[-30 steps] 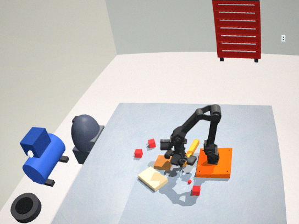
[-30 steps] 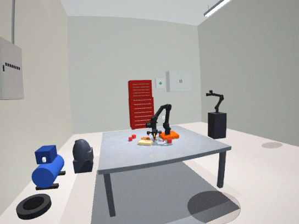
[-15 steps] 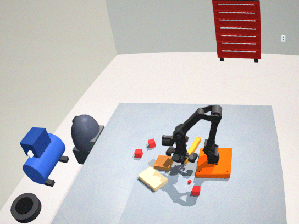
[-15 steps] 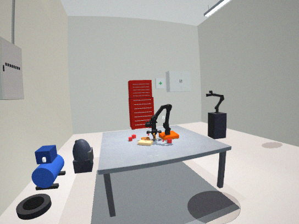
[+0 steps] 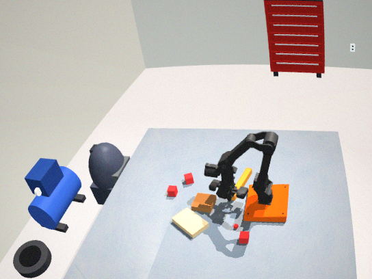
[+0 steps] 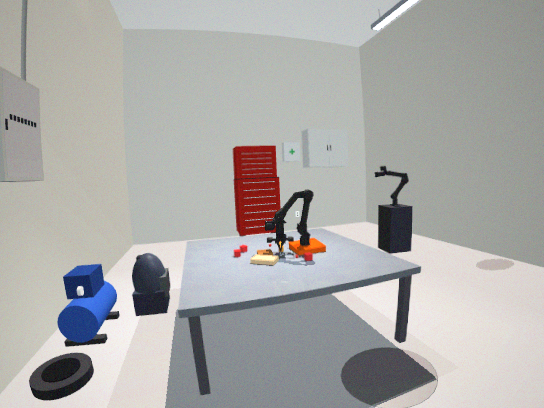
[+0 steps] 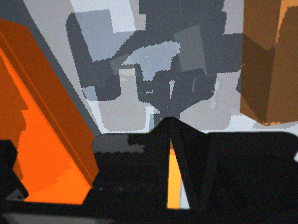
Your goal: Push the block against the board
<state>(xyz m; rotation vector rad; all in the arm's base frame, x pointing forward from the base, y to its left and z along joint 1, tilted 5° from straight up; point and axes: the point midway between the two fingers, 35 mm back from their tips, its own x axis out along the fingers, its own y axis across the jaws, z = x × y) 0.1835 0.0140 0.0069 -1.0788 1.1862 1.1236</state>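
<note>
Right now my gripper tip is 120 mm short of the square block, 50 mm to the right of it and 10 mm below it. From my gripper tip the other things lie so: cream board (190 mm to the left, 130 mm ahead, 10 mm above); then narrow yellow bar (120 mm to the right, 20 mm behind, 10 mm above).
</note>
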